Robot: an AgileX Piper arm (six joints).
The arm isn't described. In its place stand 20 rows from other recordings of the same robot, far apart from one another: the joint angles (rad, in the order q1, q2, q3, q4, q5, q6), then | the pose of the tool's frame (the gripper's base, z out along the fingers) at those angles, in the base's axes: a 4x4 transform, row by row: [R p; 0 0 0 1], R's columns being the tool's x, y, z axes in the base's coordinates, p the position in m.
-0.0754 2.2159 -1.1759 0.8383 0.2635 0.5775 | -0.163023 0.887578 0.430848 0.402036; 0.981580 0.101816 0.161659 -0.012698; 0.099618 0.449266 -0.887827 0.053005; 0 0 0 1
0.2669 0.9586 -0.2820 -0.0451 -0.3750 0.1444 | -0.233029 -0.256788 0.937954 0.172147; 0.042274 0.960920 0.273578 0.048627; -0.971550 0.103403 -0.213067 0.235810; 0 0 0 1
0.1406 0.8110 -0.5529 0.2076 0.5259 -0.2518 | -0.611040 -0.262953 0.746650 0.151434; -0.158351 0.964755 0.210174 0.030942; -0.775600 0.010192 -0.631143 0.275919; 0 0 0 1
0.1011 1.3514 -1.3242 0.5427 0.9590 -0.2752 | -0.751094 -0.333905 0.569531 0.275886; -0.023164 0.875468 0.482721 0.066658; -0.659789 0.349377 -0.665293 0.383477; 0 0 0 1
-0.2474 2.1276 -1.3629 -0.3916 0.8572 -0.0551 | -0.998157 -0.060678 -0.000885 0.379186; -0.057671 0.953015 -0.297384 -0.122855; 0.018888 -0.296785 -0.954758 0.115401; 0 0 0 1
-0.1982 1.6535 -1.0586 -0.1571 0.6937 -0.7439 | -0.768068 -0.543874 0.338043 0.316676; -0.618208 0.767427 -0.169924 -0.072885; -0.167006 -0.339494 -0.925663 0.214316; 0 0 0 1
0.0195 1.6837 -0.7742 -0.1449 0.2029 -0.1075 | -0.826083 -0.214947 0.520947 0.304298; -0.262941 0.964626 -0.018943 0.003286; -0.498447 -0.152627 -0.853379 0.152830; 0 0 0 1
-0.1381 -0.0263 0.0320 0.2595 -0.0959 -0.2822 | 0.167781 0.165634 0.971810 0.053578; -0.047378 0.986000 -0.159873 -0.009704; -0.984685 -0.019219 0.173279 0.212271; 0 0 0 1
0.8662 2.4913 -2.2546 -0.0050 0.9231 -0.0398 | -0.535910 -0.784291 0.312552 0.351899; -0.696434 0.619931 0.361476 0.413353; -0.477263 -0.023953 -0.878434 0.167691; 0 0 0 1
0.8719 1.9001 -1.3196 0.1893 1.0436 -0.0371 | -0.686489 -0.720508 -0.097986 0.222138; -0.726431 0.673614 0.136170 0.287325; -0.032107 0.164659 -0.985828 0.188654; 0 0 0 1
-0.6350 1.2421 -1.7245 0.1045 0.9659 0.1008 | -0.220708 0.569755 0.791623 0.188525; 0.360237 0.801868 -0.476693 -0.129207; -0.906376 0.179962 -0.382226 0.521709; 0 0 0 1
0.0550 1.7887 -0.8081 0.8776 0.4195 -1.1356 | -0.825993 -0.440390 0.351841 0.304651; -0.329170 0.883550 0.333146 0.045326; -0.457583 0.159361 -0.874769 0.129165; 0 0 0 1
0.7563 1.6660 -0.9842 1.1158 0.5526 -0.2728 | -0.973986 -0.205589 0.095313 0.216207; -0.069416 0.671069 0.738138 0.262965; -0.215714 0.712320 -0.667883 0.217422; 0 0 0 1
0.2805 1.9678 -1.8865 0.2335 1.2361 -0.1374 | -0.881005 -0.395029 0.260351 0.403659; -0.314133 0.899917 0.302439 0.136989; -0.353766 0.184666 -0.916923 0.308530; 0 0 0 1
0.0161 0.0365 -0.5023 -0.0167 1.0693 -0.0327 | -0.493001 -0.023458 0.869712 0.000178; -0.048657 0.998815 -0.000641 -0.001330; -0.868667 -0.042633 -0.493559 0.277395; 0 0 0 1
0.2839 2.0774 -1.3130 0.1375 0.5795 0.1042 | -0.955560 -0.096140 0.278678 0.390133; -0.052665 0.985792 0.159502 0.120949; -0.290053 0.137737 -0.947047 0.125023; 0 0 0 1
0.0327 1.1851 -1.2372 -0.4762 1.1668 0.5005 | -0.734182 0.440955 0.516271 0.221694; 0.244509 0.881090 -0.404840 -0.031125; -0.633397 -0.170994 -0.754698 0.387095; 0 0 0 1
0.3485 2.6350 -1.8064 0.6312 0.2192 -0.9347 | -0.583051 -0.623086 0.521358 0.484914; -0.538742 0.776861 0.325952 0.188608; -0.608119 -0.090831 -0.788633 0.001367; 0 0 0 1
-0.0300 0.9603 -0.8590 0.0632 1.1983 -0.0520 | -0.935676 -0.017832 0.352409 0.152797; -0.000852 0.998834 0.048278 0.000770; -0.352859 0.044872 -0.934600 0.309926; 0 0 0 1
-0.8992 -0.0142 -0.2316 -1.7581 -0.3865 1.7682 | 0.156145 0.505000 0.848878 0.044187; -0.203057 0.857475 -0.472763 -0.001427; -0.966637 -0.098551 0.236435 0.281860; 0 0 0 1
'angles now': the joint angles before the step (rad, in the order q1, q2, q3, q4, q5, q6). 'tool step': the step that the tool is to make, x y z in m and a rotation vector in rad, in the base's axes. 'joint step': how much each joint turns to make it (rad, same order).
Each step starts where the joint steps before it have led.
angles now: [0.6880 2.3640 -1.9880 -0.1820 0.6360 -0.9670]
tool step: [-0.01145 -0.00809 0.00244 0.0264 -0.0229 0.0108]
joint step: [0.0000 -0.0720 0.1350 -0.0070 -0.0980 0.0110]
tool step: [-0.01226 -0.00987 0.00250 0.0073 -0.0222 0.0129]
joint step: [0.0000 -0.0690 0.1240 -0.0249 -0.0770 0.0139]
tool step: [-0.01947 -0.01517 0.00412 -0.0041 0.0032 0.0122]
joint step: [0.0000 -0.0930 0.1500 -0.0081 -0.0530 0.0021]
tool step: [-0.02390 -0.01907 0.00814 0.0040 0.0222 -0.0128]
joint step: [0.0000 -0.1110 0.1530 -0.0011 -0.0260 0.0241]
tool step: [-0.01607 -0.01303 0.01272 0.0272 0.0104 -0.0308]
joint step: [0.0000 -0.0860 0.0870 0.0002 -0.0070 0.0419]
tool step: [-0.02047 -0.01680 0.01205 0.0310 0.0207 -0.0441]
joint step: [0.0000 -0.1020 0.1040 -0.0002 -0.0010 0.0581]
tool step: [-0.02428 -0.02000 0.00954 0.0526 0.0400 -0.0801]
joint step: [0.0000 -0.1140 0.1180 -0.0001 0.0020 0.1041]
